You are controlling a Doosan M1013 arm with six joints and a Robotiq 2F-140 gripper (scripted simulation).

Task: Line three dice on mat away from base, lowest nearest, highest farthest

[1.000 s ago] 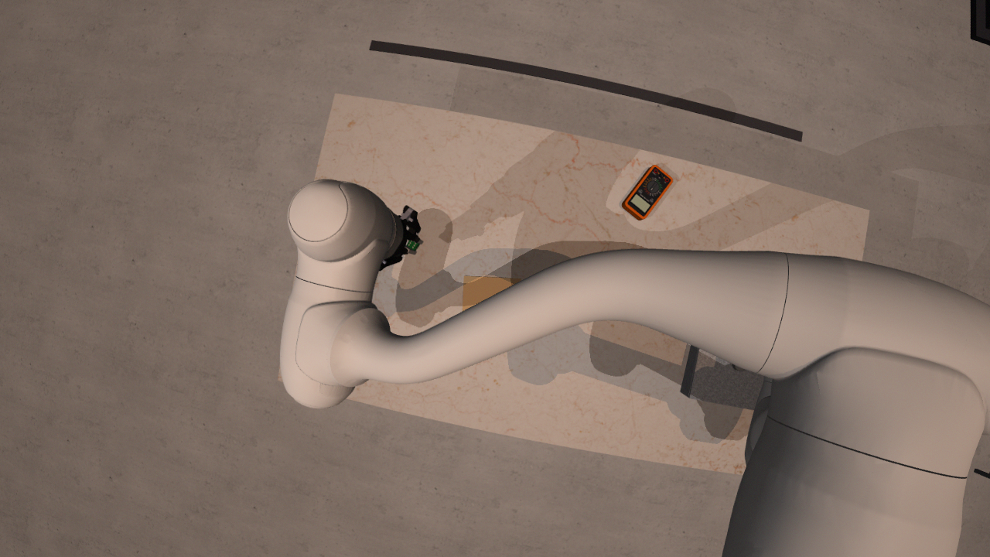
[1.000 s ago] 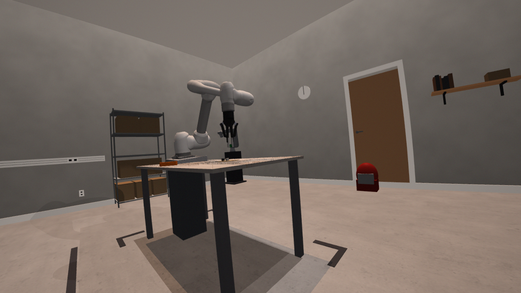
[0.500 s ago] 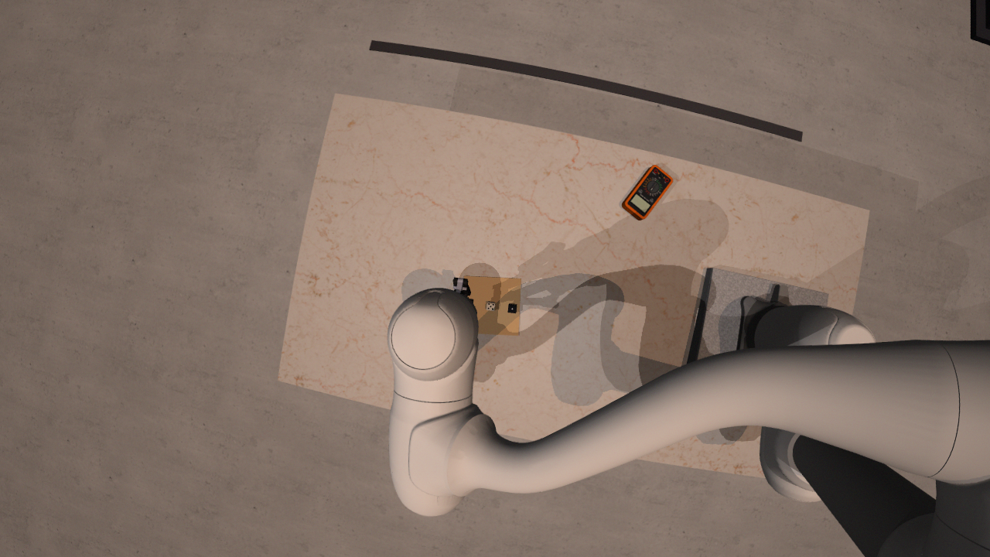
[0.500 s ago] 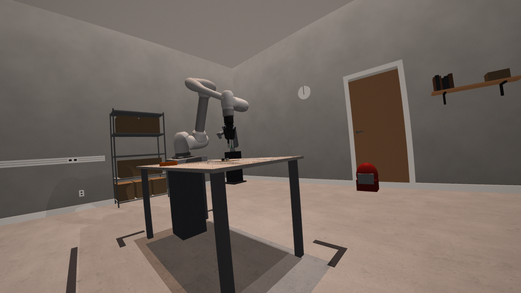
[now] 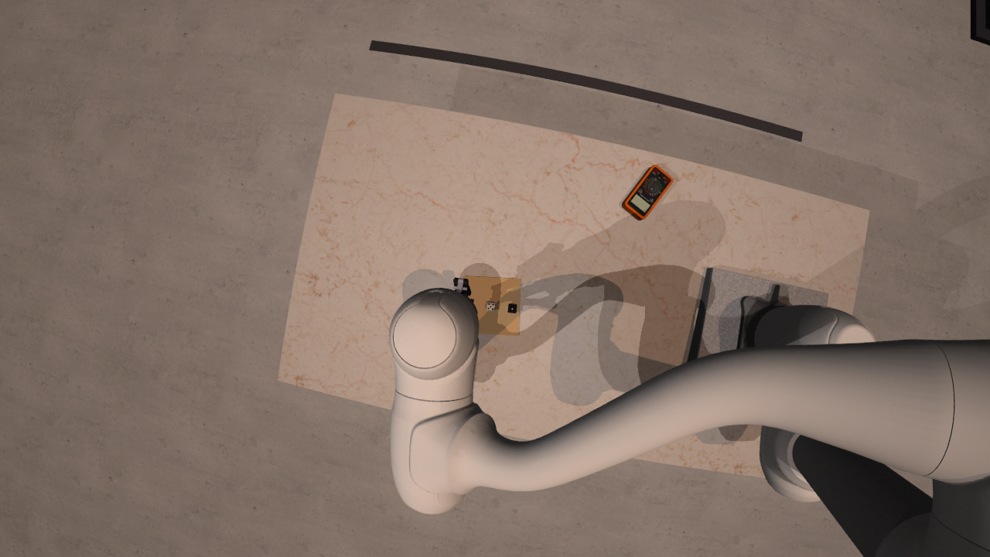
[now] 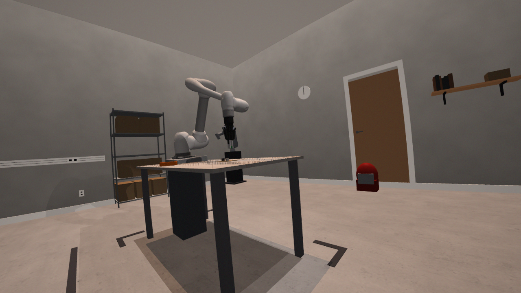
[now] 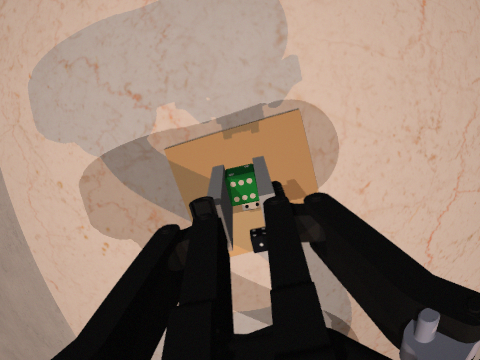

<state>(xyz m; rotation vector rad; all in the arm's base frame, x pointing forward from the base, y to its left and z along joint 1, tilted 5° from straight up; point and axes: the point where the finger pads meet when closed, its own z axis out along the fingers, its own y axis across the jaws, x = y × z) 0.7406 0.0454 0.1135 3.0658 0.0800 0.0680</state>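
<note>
Now: the white die 50 mm behind my hand and 120 mm below it. From my hand the other things lie so: black die (100 mm behind, 120 mm below); mat (50 mm behind, 130 mm below); green die (20 mm below).
</note>
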